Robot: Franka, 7 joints.
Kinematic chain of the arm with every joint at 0, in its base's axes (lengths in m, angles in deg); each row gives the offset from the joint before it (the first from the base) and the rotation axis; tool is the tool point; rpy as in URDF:
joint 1: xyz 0 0 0.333 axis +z
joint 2: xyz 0 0 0 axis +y
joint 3: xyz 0 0 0.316 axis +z
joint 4: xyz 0.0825 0 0 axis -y
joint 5: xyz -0.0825 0 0.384 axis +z
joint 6: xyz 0 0 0 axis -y
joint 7: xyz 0.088 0 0 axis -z
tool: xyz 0 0 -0.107 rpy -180 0 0
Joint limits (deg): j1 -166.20..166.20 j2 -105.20..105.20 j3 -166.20..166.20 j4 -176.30..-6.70 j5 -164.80..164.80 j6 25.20..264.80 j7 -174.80..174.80
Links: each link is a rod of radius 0.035 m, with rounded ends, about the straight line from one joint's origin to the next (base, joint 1, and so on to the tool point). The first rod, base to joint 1, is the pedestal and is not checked.
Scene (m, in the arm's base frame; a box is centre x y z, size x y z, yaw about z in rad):
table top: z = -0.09
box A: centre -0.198 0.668 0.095 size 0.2 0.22 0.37 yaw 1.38
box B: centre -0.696 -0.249 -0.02 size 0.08 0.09 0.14 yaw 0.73
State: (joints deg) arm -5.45 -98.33 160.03 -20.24 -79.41 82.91 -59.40
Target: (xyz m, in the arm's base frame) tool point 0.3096 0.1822 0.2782
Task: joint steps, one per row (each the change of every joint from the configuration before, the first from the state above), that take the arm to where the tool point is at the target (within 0.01 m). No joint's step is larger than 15 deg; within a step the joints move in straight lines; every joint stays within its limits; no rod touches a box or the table.
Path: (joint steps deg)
1: -8.55 7.68 -12.26 -5.64 -1.71 13.37 2.74
2: -8.54 7.69 -12.26 -5.64 -1.71 13.36 2.75
3: -8.55 7.68 -12.26 -5.64 -1.70 13.37 2.74
4: -8.55 7.69 -12.26 -5.64 -1.71 13.37 2.74
5: -8.55 7.68 -12.25 -5.65 -1.71 13.36 2.74
6: -8.54 7.69 -12.26 -5.64 -1.71 13.37 2.75
7: 0.53 -7.57 4.34 -12.68 5.15 -13.21 -2.35
8: 0.53 -7.57 4.35 -12.69 5.15 -13.21 -2.36
9: 0.54 -7.57 4.34 -12.69 5.15 -13.21 -2.35
10: 0.53 -7.57 4.35 -12.69 5.14 -13.21 -2.35
11: 0.53 -7.56 4.35 -12.69 5.15 -13.21 -2.35
12: 0.54 -7.57 4.34 -12.69 5.15 -13.20 -2.35
13: 0.53 -7.57 4.35 -12.68 5.14 -13.21 -2.35

